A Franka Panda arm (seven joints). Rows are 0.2 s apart.
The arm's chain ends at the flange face. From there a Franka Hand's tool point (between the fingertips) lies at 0.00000 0.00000 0.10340 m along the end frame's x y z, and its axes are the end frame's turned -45 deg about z.
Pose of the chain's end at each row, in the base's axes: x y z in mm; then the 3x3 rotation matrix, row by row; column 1 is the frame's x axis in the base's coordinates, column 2 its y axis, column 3 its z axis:
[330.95 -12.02 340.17], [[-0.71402 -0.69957 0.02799], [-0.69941 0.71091 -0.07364], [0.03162 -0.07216 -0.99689]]
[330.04 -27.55 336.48], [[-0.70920 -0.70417 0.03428], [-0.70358 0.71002 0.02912], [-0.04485 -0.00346 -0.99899]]
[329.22 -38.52 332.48], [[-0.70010 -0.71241 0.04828], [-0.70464 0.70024 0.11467], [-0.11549 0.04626 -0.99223]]
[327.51 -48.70 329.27], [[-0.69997 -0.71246 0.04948], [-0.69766 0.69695 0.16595], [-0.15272 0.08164 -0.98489]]
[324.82 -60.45 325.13], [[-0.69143 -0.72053 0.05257], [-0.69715 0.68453 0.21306], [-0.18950 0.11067 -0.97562]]
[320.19 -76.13 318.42], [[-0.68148 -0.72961 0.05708], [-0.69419 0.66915 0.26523], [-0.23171 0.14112 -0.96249]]
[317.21 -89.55 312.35], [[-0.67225 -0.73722 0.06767], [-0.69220 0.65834 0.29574], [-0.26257 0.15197 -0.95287]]
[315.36 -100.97 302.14], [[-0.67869 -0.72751 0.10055], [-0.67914 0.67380 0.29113], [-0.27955 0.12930 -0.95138]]
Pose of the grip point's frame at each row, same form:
[333.84 -19.63 237.09], [[-0.01022 -0.99956 0.02799], [-0.99725 0.00813 -0.07364], [0.07338 -0.02867 -0.99689]]
[333.58 -24.54 233.18], [[-0.00356 -0.99940 0.03428], [-0.99957 0.00455 0.02912], [-0.02927 -0.03416 -0.99899]]
[334.21 -26.66 229.88], [[0.00870 -0.99880 0.04828], [-0.99340 -0.00311 0.11467], [-0.11437 -0.04895 -0.99223]]
[332.63 -31.54 227.43], [[0.00883 -0.99874 0.04948], [-0.98614 -0.00050 0.16595], [-0.16572 -0.05026 -0.98489]]
[330.26 -38.42 224.25], [[0.02058 -0.99841 0.05257], [-0.97700 -0.00892 0.21306], [-0.21225 -0.05574 -0.97562]]
[326.09 -48.71 218.90], [[0.03403 -0.99779 0.05708], [-0.96403 -0.01771 0.26523], [-0.26363 -0.06406 -0.96249]]
[324.21 -58.97 213.82], [[0.04594 -0.99665 0.06767], [-0.95498 -0.02394 0.29574], [-0.29312 -0.07821 -0.95287]]
[325.76 -70.87 203.77], [[0.03452 -0.99433 0.10055], [-0.95667 -0.00378 0.29113], [-0.28910 -0.10624 -0.95138]]

